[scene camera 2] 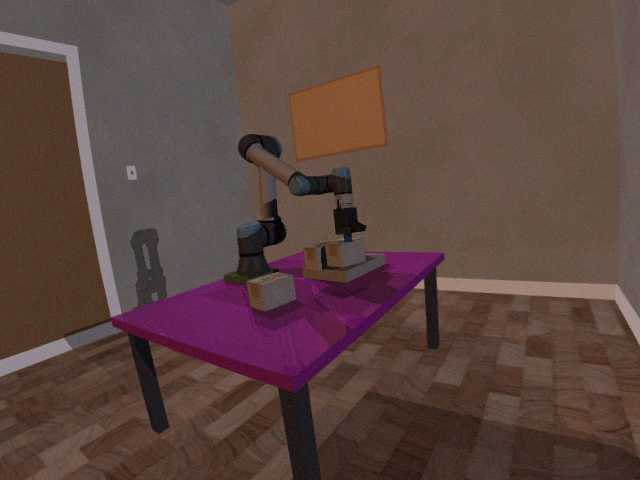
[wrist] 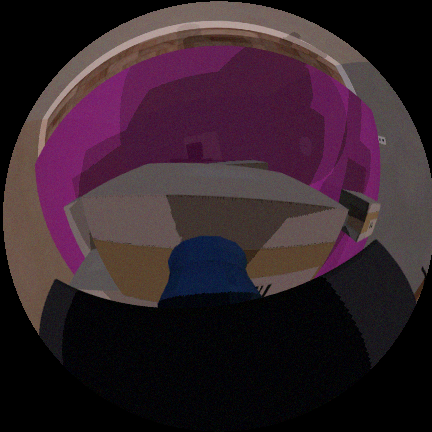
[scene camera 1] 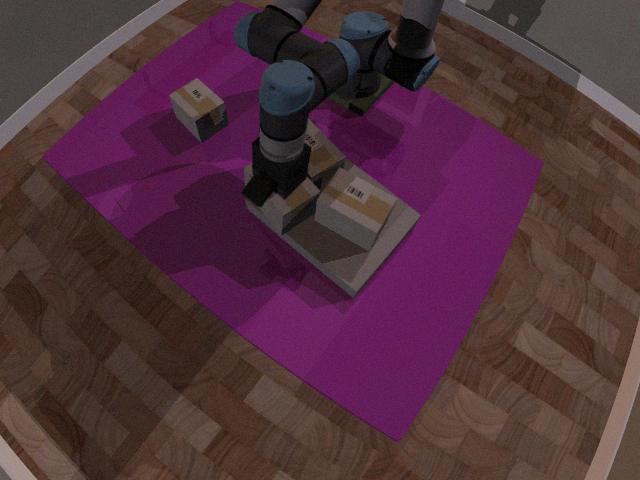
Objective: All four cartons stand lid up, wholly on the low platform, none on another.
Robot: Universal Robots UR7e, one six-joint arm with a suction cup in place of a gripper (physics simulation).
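Observation:
My suction cup presses on the taped lid of a small carton at the left corner of the low grey platform. I cannot tell whether that carton touches the platform. In scene camera 1 the tool body hides the cup. A second carton stands lid up just behind it on the platform. A larger carton stands lid up to its right. A fourth carton stands on the purple table, off the platform at the far left.
The arm's base sits on a dark plate at the table's back edge, behind the platform. The front half of the platform holds no carton. The table stands on a wooden floor.

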